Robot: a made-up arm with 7 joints.
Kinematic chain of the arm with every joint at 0, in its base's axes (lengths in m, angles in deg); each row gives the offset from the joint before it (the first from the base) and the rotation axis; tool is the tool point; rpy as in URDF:
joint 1: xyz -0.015 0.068 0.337 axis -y
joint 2: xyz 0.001 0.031 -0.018 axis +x
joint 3: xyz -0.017 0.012 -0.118 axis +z
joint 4: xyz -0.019 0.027 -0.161 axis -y
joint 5: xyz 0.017 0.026 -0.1 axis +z
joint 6: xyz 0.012 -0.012 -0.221 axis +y
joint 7: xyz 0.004 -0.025 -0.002 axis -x
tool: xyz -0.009 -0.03 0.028 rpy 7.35 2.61 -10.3
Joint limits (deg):
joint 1: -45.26..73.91
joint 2: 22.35..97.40
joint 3: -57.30..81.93
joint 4: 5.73..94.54
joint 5: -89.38..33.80
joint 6: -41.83..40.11
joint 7: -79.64..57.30
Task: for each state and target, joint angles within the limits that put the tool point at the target. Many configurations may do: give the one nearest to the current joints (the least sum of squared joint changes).
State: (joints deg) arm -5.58 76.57 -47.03 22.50 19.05 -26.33 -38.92
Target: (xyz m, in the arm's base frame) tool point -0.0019 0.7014 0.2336
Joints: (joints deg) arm -3.53 86.50 -46.08 5.73 18.29 -25.69 -57.83
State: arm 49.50 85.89 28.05 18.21 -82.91 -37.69 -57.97
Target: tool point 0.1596 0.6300 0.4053
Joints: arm 43.45 72.66 21.53 52.77 -75.05 -38.92 -52.71
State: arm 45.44 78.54 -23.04 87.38 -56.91 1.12 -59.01
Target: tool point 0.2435 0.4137 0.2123
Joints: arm 22.25 94.70 -47.87 93.44 -50.45 1.31 -51.89
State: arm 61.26 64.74 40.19 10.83 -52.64 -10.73 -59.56
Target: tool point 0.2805 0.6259 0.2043
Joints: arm 63.49 56.92 39.51 15.55 -49.95 -10.65 -54.21
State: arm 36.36 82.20 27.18 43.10 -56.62 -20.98 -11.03
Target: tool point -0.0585 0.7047 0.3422
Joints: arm 36.58 91.97 27.81 11.67 -71.42 -24.28 -41.17
